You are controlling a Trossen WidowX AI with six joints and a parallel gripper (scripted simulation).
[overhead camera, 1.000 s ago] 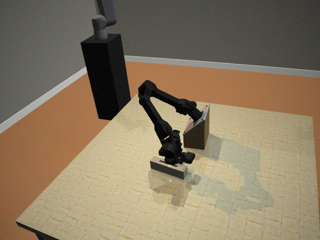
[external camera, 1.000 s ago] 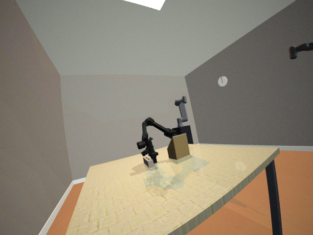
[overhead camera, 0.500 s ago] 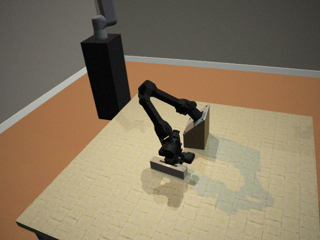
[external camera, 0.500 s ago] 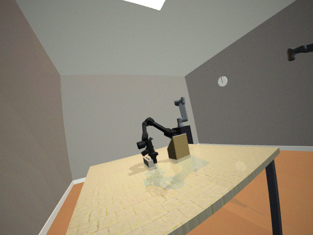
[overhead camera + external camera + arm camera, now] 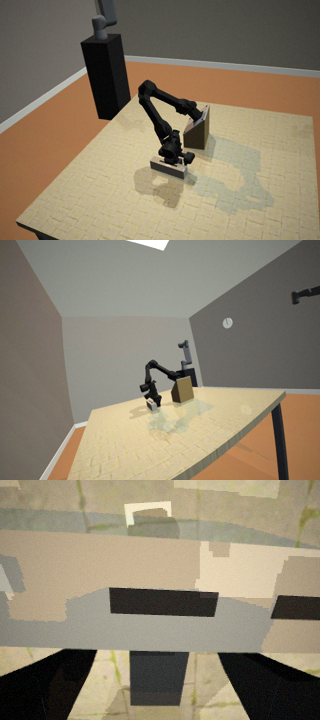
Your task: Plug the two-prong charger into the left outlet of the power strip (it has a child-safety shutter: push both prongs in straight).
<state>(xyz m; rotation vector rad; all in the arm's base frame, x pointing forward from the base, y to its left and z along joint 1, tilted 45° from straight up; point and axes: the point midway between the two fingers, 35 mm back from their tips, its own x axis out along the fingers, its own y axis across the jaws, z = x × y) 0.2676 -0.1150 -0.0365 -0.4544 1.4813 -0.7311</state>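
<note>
The two-prong charger lies 2 cm ahead of my gripper tip and 1 cm above it.
</note>
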